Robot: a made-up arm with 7 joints. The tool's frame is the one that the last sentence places.
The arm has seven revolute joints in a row. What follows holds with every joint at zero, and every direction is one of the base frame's. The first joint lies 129 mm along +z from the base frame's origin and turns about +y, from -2.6 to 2.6 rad. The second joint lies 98 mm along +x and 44 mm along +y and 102 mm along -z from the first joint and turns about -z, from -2.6 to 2.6 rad. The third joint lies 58 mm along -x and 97 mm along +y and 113 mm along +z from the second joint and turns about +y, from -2.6 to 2.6 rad. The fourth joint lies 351 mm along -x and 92 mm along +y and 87 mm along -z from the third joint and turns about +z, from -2.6 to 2.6 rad. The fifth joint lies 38 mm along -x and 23 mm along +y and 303 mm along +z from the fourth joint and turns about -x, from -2.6 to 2.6 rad. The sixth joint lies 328 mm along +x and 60 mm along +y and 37 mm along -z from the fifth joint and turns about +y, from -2.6 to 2.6 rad. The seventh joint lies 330 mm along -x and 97 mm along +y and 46 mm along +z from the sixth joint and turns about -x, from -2.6 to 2.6 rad. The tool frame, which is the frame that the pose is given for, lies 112 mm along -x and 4 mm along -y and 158 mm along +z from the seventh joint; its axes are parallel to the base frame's.
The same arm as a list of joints. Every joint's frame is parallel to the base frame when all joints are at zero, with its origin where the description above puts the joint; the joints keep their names.
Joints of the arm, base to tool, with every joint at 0 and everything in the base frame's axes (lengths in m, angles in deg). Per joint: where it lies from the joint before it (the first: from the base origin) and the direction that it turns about. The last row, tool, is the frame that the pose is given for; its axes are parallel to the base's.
joint 1: axis +y offset 0 0 0.129
joint 2: axis -z offset 0.098 0.044 -0.102
joint 3: axis +y offset -0.058 0.097 0.113
joint 4: axis +z offset -0.351 0.092 -0.087
joint 5: axis -x offset -0.038 0.023 0.303
joint 6: axis +y offset 0.328 0.06 -0.037
joint 7: axis -x offset -0.33 0.097 0.046
tool: offset -0.112 -0.004 0.158
Joint limits (deg, base to tool): -148.97..148.97 -148.97..148.97 -148.97..148.97 -148.97..148.97 -148.97..148.97 -148.97..148.97 -148.97..148.97

